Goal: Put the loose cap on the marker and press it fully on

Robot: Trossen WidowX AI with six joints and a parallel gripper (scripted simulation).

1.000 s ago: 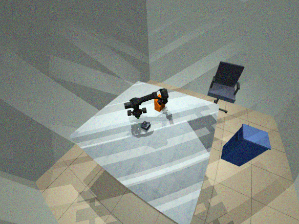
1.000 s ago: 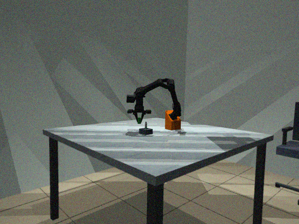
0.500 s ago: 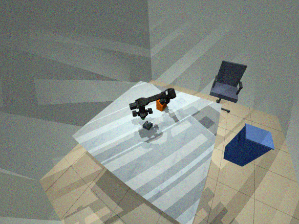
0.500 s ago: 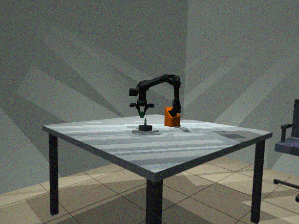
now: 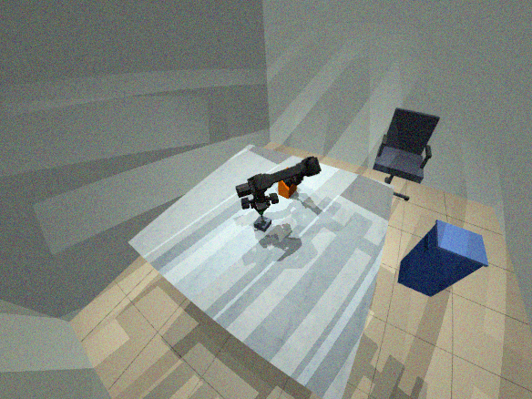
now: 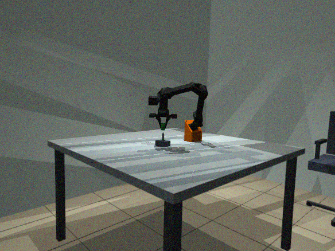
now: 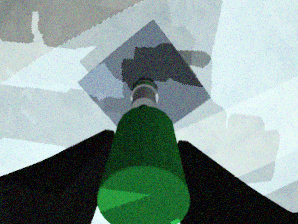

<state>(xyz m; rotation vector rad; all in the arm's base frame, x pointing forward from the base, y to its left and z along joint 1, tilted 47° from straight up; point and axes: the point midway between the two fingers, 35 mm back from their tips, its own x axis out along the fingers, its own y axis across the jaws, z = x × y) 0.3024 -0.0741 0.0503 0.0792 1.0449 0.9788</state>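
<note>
My gripper tip is now 100 mm above the dark holder block. From my gripper tip the other things lie so: green cap 10 mm above.
</note>
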